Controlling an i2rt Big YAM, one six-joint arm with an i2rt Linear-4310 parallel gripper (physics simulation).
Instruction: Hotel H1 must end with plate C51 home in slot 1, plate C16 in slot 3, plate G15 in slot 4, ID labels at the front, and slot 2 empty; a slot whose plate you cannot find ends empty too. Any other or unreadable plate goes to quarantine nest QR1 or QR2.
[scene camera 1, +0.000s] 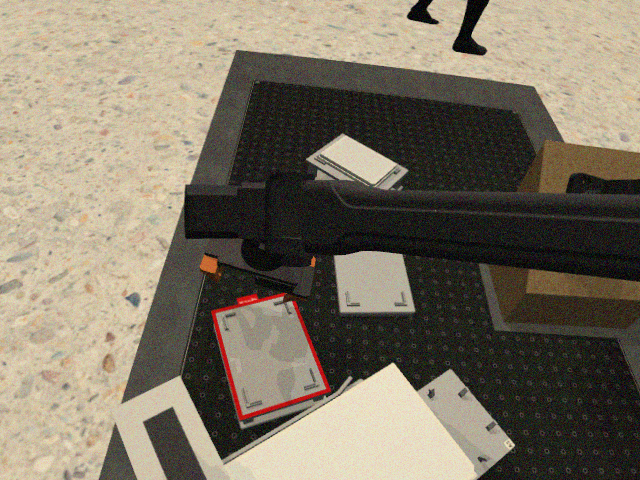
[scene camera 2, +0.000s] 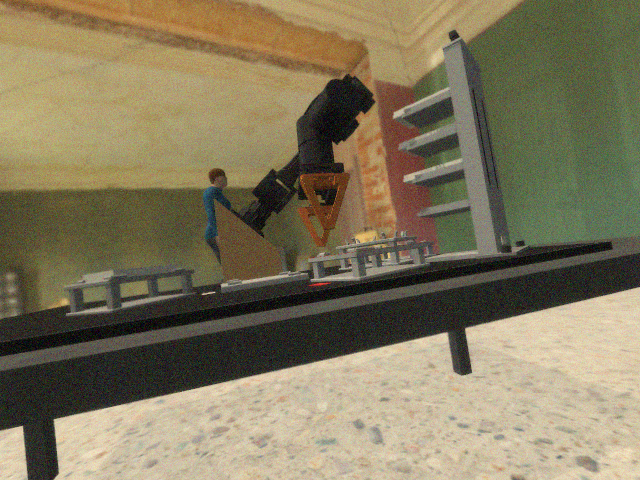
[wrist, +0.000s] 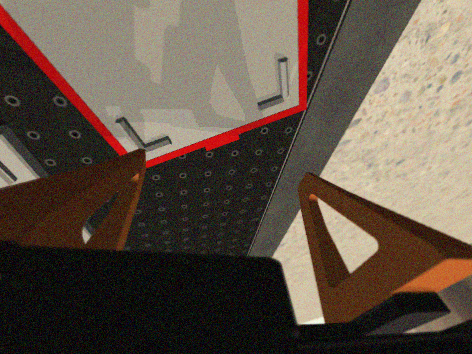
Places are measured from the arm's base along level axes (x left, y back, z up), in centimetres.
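Pixels of known places: gripper, fingertip midpoint: (scene camera 1: 251, 289) (scene camera 2: 324, 238) (wrist: 230, 170); arm's base at its link origin: (scene camera 2: 245, 227).
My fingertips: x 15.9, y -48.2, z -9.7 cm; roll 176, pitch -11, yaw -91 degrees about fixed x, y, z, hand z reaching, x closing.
Ahead of a thing's pixels: the offset from my fingertips to its top centre. "spot": to the spot under its first point.
My gripper (scene camera 1: 255, 284) (scene camera 2: 324, 235) (wrist: 230, 170) is open and empty, above the table edge beside the tabbed end of a red-rimmed nest @[dx +7.6, dy +3.9, dz -2.0 cm] (scene camera 1: 258, 372) (wrist: 200, 75). Its tab lettering is unreadable now; no plate shows on its visible surface. Hotel H1 (scene camera 2: 478, 155) stands at the right in scene camera 2 with stacked shelves. The upper three look thicker than the lowest @[spot: dx +25.8, dy +8.6, dz +3.2 cm] (scene camera 2: 444, 209); whether they hold plates is unclear. A pale plate @[dx -33.2, dy +13.4, dz -0.2 cm] (scene camera 1: 356, 159) rests on a raised stand at the back, which also shows in scene camera 2 (scene camera 2: 113, 299). Its ID is unreadable.
A grey rectangular platform @[dx -11.0, dy +17.7, dz -4.8 cm] (scene camera 1: 374, 284) with corner brackets lies right of the red-rimmed nest. A pinned platform @[dx +17.1, dy +26.2, dz +1.0 cm] (scene camera 1: 454, 413) is partly hidden by a large cream panel @[dx +28.6, dy +12.6, dz +26.4 cm] (scene camera 1: 351, 434). A brown box (scene camera 1: 568, 310) (scene camera 2: 245, 248) stands nearby. The arm crosses above the table. A person (scene camera 2: 210, 211) stands beyond.
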